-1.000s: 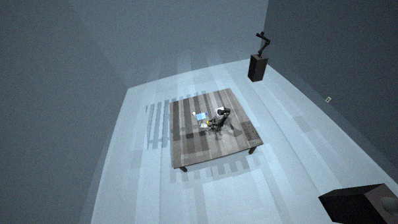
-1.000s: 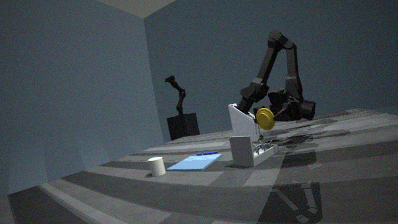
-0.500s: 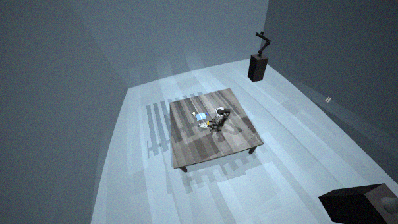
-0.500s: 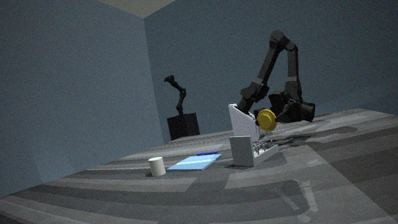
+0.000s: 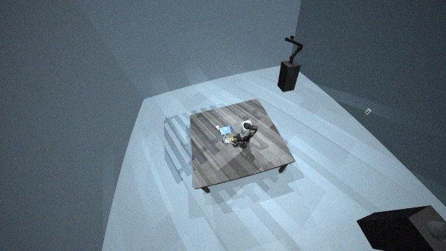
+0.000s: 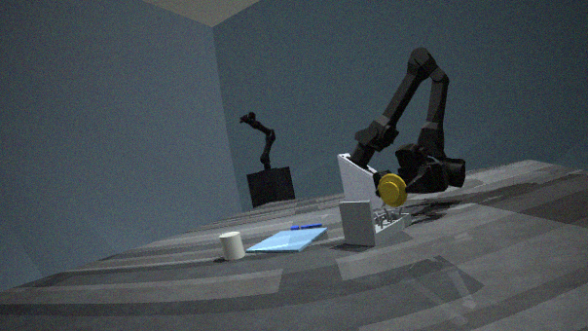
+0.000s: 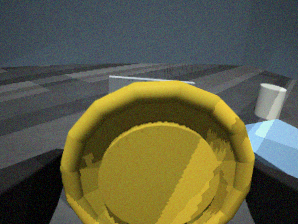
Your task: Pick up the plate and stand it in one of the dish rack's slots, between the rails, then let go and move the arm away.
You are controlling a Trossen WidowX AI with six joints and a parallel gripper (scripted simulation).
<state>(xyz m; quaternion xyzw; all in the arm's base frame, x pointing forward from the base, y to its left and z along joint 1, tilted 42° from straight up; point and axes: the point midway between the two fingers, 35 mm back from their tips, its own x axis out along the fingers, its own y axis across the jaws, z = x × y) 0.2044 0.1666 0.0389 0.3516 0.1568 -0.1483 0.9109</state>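
Right now the dish rack is 50 mm ahead of my gripper tip, 20 mm to the right of it and 50 mm below it. From my gripper tip the other things lie so: yellow plate: 10 mm behind; white cup: 160 mm ahead, 300 mm to the right, 50 mm below; light blue mat: 60 mm ahead, 230 mm to the right, 70 mm below.
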